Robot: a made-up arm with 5 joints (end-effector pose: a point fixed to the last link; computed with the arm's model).
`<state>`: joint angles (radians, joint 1 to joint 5).
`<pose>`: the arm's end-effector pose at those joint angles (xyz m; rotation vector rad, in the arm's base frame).
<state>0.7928 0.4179 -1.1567 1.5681 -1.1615</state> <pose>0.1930 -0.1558 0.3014 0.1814 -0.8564 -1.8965</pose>
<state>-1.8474 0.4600 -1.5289 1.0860 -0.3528</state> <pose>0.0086 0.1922 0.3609 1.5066 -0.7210 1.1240</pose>
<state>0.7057 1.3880 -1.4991 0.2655 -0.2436</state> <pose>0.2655 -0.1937 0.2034 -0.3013 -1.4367 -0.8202</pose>
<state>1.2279 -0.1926 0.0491 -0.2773 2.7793</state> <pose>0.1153 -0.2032 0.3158 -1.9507 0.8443 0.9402</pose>
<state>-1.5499 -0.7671 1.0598 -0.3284 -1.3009</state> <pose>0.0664 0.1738 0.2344 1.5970 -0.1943 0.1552</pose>
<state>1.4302 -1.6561 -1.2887 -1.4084 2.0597</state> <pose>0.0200 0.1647 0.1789 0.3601 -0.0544 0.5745</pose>
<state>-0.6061 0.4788 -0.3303 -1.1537 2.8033</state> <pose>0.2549 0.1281 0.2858 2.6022 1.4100 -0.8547</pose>
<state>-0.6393 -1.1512 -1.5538 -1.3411 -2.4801</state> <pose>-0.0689 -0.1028 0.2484 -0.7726 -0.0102 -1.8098</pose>
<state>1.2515 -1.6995 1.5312 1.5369 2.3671</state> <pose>0.0741 -0.0944 0.1791 -0.2073 0.0451 1.0631</pose>
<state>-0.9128 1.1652 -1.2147 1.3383 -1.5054</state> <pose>0.2134 0.1915 0.1696 0.2708 -0.0950 -0.6370</pose>
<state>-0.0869 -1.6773 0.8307 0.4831 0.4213</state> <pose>0.1478 -0.0015 0.3198 -0.2771 -1.9267 0.3056</pose>
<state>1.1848 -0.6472 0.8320 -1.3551 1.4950</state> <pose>0.1014 -0.1446 0.2981 -2.6548 -0.6927 0.0726</pose>
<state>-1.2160 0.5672 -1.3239 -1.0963 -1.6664</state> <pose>0.1195 0.1514 0.3858 -2.8505 0.3011 -0.1006</pose>
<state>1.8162 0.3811 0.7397 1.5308 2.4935</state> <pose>0.0206 -0.0898 0.1279 0.9298 -0.5826 0.5654</pose>
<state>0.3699 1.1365 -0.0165 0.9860 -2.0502</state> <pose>0.1842 -0.0612 0.0611 -0.5290 0.4514 -2.3947</pose>
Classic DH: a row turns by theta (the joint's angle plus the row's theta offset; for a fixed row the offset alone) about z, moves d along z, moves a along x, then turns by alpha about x. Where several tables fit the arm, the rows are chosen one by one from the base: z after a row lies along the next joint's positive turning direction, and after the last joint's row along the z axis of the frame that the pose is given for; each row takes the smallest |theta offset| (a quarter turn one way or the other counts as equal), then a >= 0, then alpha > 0; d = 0 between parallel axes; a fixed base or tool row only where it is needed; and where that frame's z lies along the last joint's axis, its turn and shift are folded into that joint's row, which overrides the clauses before.
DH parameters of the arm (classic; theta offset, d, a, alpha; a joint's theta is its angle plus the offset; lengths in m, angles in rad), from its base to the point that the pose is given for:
base (fixed): 0 0 0.0531 3.1416
joint 1: 0 -0.1982 0.0424 1.5708
joint 2: -1.3275 0 0.0743 0
joint 3: 1.2889 0 0.1195 0
joint 4: -1.5323 -0.0097 0 1.5708
joint 5: -0.0487 -0.0532 0 0

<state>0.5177 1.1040 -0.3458 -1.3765 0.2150</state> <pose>0.2639 -0.1312 0.1667 -0.7365 -2.0690 -0.1980</pose>
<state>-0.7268 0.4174 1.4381 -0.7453 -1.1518</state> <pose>0.1212 0.0476 0.0933 0.3819 -0.2653 -0.4652</pose>
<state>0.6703 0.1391 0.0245 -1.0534 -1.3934</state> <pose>0.2212 -0.1456 0.2936 1.0112 -2.4890 -0.8284</pose>
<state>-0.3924 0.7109 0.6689 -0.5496 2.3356</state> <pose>0.2103 0.0546 0.0855 -0.8154 -0.5865 2.5182</pose>
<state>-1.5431 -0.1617 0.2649 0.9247 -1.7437</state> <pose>0.0682 0.1949 0.2190 0.5418 0.0527 -0.2431</pose>
